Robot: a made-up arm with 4 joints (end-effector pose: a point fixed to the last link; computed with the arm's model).
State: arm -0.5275 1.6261 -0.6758 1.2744
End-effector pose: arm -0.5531 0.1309 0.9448 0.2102 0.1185 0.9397 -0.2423
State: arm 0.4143 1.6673 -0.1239 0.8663
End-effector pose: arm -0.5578 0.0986 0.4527 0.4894 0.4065 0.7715 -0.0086
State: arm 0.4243 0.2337 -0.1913 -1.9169
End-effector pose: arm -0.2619 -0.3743 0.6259 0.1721 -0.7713 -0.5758 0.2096
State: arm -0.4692 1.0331 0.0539 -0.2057
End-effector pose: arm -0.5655 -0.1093 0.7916 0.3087 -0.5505 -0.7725 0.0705
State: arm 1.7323 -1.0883 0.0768 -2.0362
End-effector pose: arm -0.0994 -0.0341 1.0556 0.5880 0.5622 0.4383 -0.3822
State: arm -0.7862 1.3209 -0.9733 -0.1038
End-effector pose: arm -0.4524 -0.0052 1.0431 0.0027 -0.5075 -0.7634 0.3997
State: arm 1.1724 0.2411 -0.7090 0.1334
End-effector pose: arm -0.2868 -0.3661 0.6416 0.8047 -0.0552 0.5745 -0.1392
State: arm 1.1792 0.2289 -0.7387 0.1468
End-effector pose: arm -0.2878 -0.3664 0.6454 0.8147 -0.0692 0.5575 -0.1435
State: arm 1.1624 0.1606 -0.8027 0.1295
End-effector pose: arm -0.2857 -0.3663 0.6703 0.8221 -0.0967 0.5419 -0.1455
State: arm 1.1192 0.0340 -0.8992 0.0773
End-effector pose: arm -0.2764 -0.3633 0.7159 0.8251 -0.1373 0.5303 -0.1381
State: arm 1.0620 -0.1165 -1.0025 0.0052
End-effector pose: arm -0.2578 -0.3556 0.7671 0.8226 -0.1802 0.5265 -0.1171
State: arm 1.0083 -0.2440 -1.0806 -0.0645
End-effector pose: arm -0.2356 -0.3456 0.8071 0.8147 -0.2112 0.5324 -0.0904
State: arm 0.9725 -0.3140 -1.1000 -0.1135
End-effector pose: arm -0.2182 -0.3382 0.8278 0.8015 -0.2213 0.5506 -0.0745
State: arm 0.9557 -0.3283 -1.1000 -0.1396
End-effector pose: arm -0.2131 -0.3364 0.8317 0.7947 -0.2151 0.5634 -0.0686
